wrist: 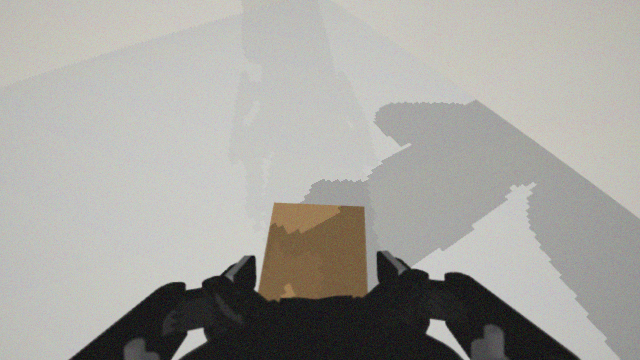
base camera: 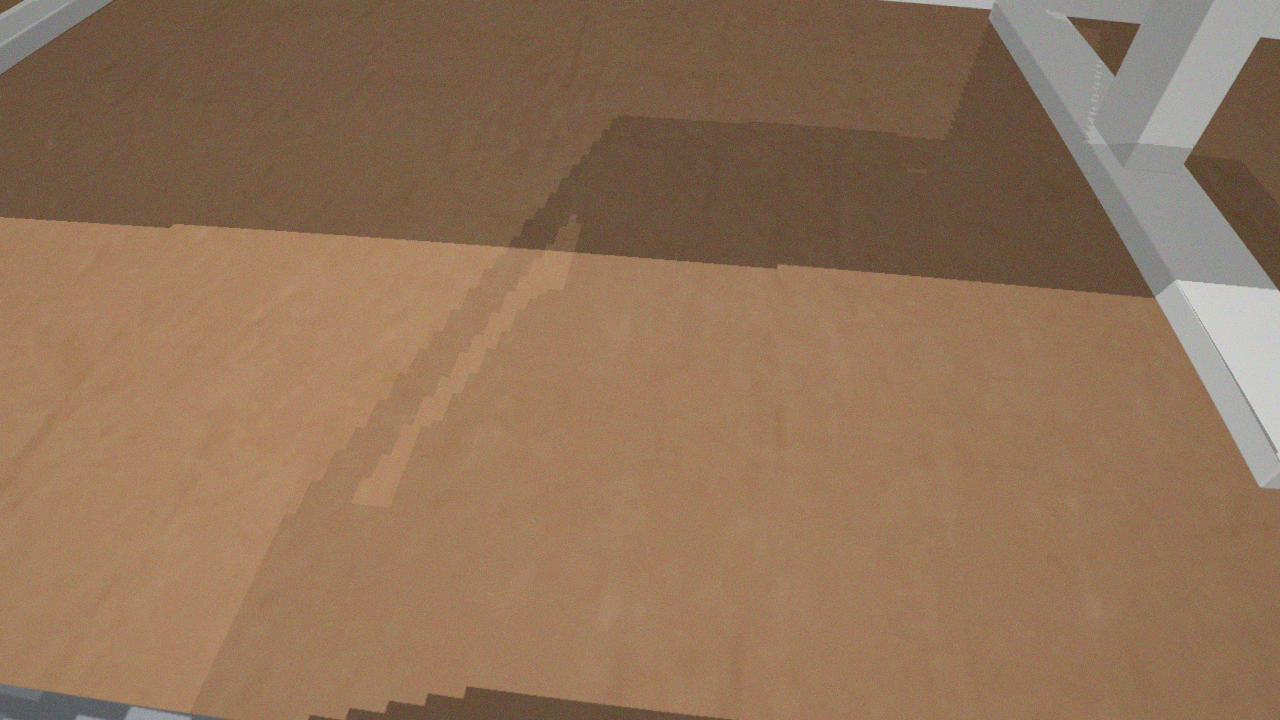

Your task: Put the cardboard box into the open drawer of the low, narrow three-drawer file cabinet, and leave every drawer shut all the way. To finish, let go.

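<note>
The brown cardboard box is on a pale grey-white table top, at the lower middle of the wrist view. Its near end is hidden behind the gripper's dark body. My gripper is open, with one fingertip to the left and one to the right of the box and a narrow gap on each side. How far the fingertips are above the table top cannot be told. The gripper and the box do not show in the base camera view. The file cabinet and its drawers do not show in either view.
In the base camera view, a light grey table foot and leg stand on the brown wood floor at the right. Another pale bar crosses the top left corner. Arm shadows fall across the table top in the wrist view.
</note>
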